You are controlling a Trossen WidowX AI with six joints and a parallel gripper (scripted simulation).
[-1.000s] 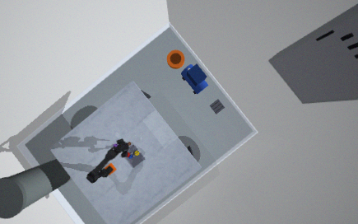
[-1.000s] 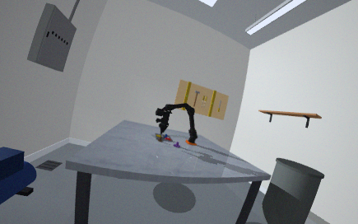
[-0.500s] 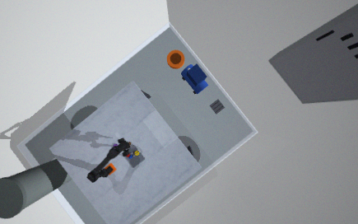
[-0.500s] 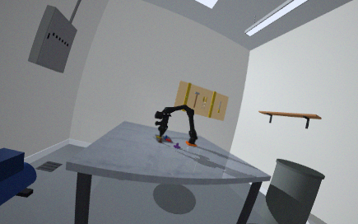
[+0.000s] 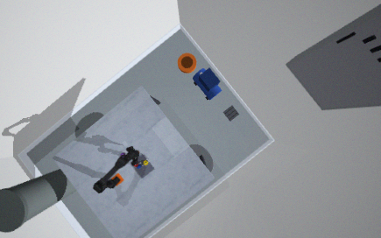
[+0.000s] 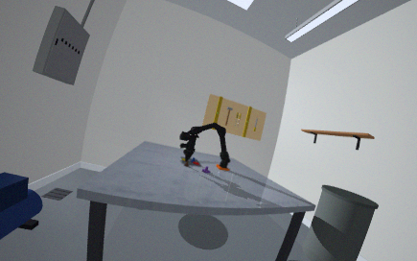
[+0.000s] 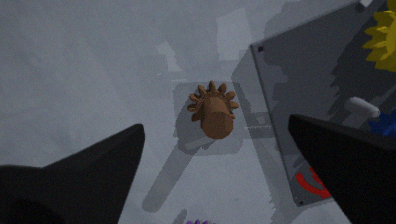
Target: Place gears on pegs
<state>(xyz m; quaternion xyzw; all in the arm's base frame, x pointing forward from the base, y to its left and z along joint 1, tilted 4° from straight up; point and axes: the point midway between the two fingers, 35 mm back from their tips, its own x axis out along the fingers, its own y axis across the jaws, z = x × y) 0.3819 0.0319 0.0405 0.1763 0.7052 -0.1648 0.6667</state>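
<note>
Right now my gripper tip is 3 cm above the brown gear. The rest, counted from my gripper tip: white arrow (1 cm ahead, 14 cm to the right, 4 cm below); then red gear (11 cm behind, 7 cm to the right, 3 cm below); then yellow gear (2 cm behind, 14 cm to the right, 3 cm below).
</note>
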